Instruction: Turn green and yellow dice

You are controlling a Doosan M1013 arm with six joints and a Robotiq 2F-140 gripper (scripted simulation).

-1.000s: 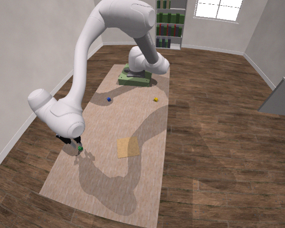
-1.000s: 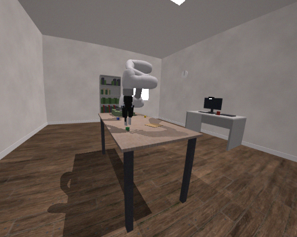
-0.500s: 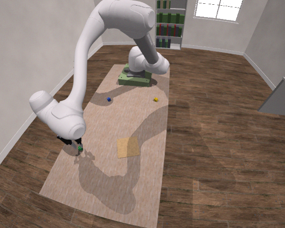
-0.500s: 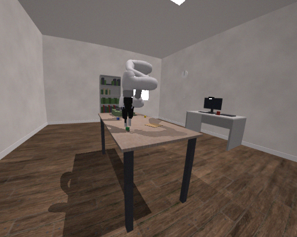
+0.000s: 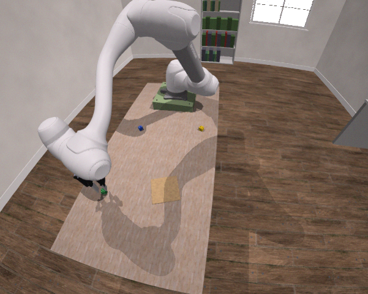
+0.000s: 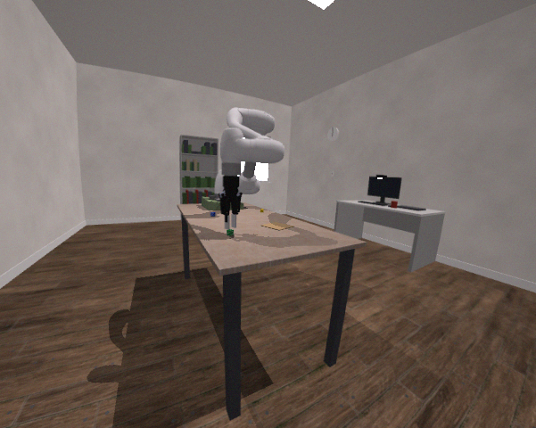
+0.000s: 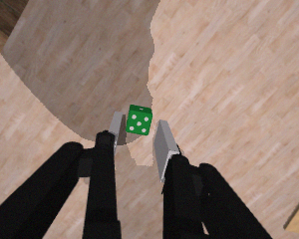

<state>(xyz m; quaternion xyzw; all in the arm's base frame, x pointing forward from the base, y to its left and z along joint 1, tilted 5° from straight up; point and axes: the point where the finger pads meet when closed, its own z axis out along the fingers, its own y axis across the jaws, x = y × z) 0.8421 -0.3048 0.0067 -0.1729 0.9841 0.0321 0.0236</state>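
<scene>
My gripper is now 50 mm above the green die. The rest, counted from my hand: tan mat 320 mm to the left, 60 mm below, 50 mm behind; blue die 490 mm behind, 90 mm to the left, 50 mm below; yellow die 500 mm to the left, 490 mm behind, 50 mm below.
</scene>
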